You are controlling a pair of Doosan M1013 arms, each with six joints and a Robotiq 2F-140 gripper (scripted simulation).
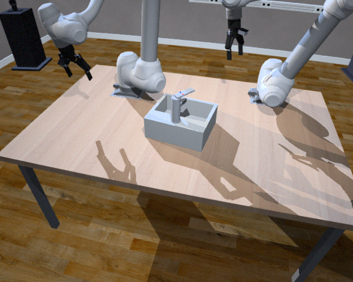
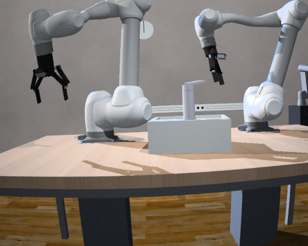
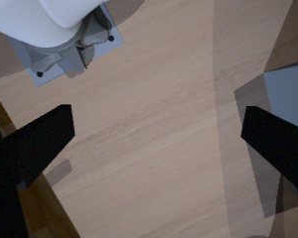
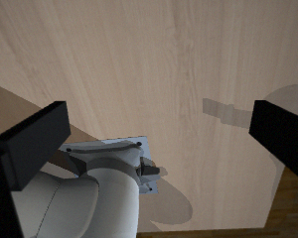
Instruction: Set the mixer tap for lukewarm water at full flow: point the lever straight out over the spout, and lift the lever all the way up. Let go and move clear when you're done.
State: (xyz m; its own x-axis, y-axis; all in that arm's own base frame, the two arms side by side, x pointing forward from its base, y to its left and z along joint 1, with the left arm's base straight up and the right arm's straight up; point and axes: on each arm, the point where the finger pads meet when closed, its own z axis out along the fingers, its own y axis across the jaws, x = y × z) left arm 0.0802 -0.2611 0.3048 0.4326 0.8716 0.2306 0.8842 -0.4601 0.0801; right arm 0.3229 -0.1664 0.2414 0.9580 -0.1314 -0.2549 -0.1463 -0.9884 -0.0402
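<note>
Now: the flat lever 46 cm ahead of my left hand, 30 cm to the right of it and 2 cm below it. Also, from my left hand: grey sink: 37 cm ahead, 30 cm to the right, 27 cm below.
</note>
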